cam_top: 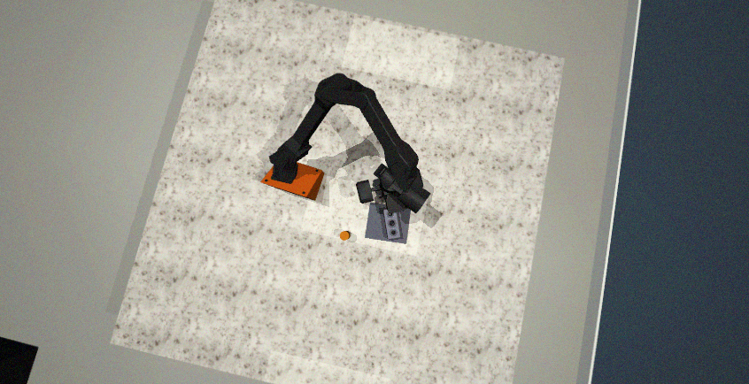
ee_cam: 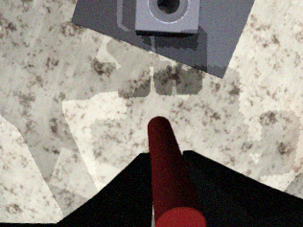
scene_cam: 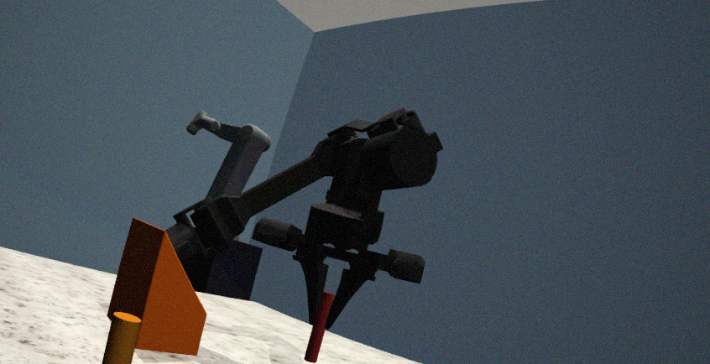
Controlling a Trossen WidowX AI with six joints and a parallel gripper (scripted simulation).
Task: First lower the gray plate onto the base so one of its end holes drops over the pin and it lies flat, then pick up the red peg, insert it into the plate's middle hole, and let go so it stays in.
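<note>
Right now the gray plate is 10 cm to the right of my gripper tip, 7 cm below it and 4 cm ahead of it. Also, from my gripper tip: small orange cylinder (17 cm to the right, 10 cm behind, 8 cm below); base (11 cm below, 9 cm to the right, 3 cm ahead); red peg (right at my gripper tip).
</note>
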